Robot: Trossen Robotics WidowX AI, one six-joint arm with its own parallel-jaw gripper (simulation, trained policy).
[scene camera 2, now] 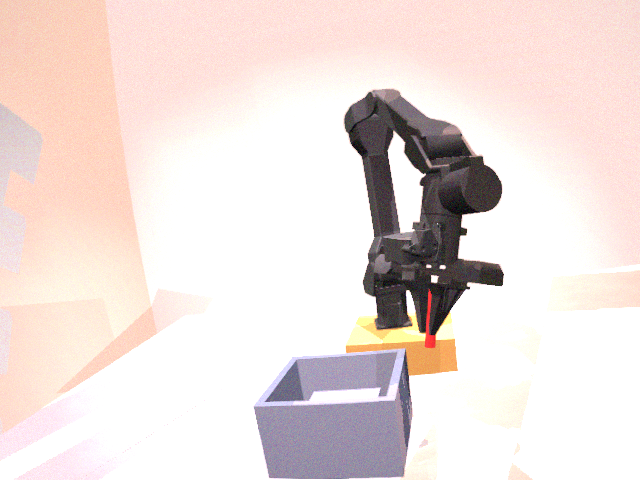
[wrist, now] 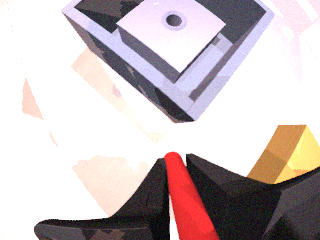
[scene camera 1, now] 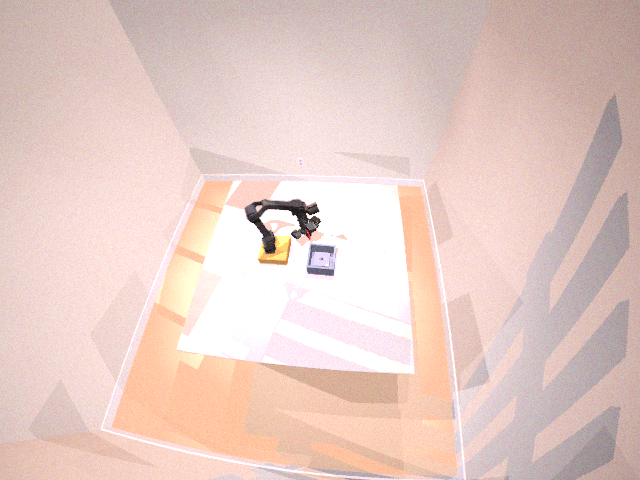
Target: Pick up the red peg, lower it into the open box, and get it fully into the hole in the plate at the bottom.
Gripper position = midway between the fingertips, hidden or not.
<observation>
I see my gripper (scene camera 2: 427, 334) and a grey box (scene camera 2: 293, 430).
The grey box shows as well in the wrist view (wrist: 185, 101). My gripper also shows in the wrist view (wrist: 175, 162).
</observation>
